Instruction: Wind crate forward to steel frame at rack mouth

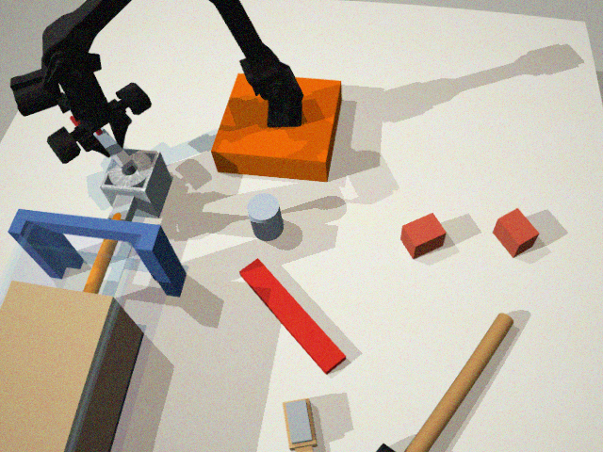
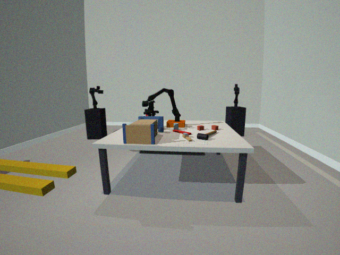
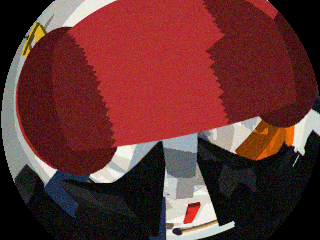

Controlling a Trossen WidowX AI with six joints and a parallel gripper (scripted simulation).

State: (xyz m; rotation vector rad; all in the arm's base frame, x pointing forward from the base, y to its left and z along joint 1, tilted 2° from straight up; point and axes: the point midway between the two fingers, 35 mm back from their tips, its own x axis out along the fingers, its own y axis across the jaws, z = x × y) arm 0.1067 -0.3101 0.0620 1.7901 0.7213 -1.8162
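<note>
Right now my gripper tip is 20 mm short of the grey winch, 30 mm to the right of it and 60 mm above it. The rest, counted from my gripper tip: red knob: 40 mm behind, 40 mm to the right, 40 mm above; then flat red bar: 280 mm ahead, 330 mm to the left, 90 mm below; then winch handle: 10 mm behind, 10 mm to the right, 20 mm above.
</note>
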